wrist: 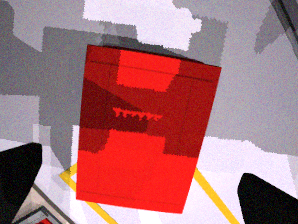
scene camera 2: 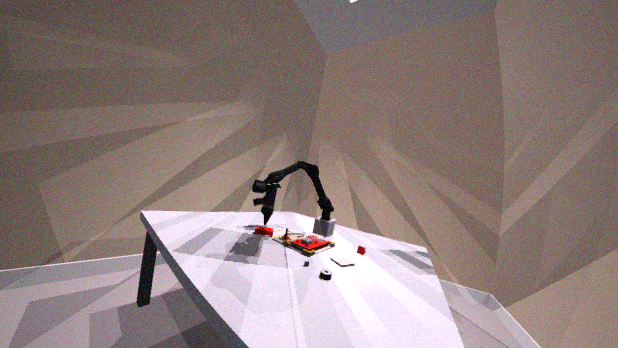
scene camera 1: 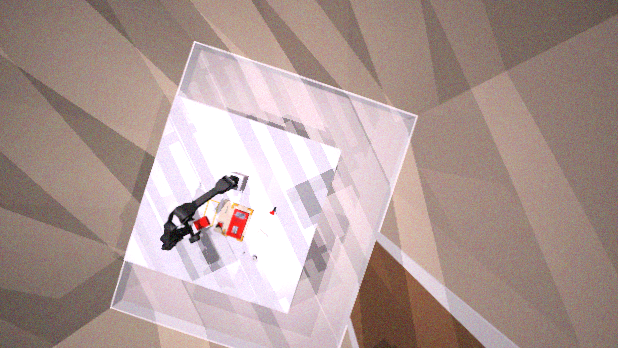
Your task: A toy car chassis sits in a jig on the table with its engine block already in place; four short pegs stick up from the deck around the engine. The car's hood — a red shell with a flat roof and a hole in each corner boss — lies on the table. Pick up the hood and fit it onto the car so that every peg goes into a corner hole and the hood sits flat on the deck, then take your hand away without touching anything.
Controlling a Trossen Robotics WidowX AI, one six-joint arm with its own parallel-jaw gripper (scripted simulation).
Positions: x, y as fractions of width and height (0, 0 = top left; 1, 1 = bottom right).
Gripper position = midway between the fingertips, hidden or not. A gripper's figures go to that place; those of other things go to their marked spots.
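Red hood (wrist: 0.48, 0.53), 0.13 m from the lens. Gripper (wrist: 0.48, 0.76), 0.10 m from the lens.
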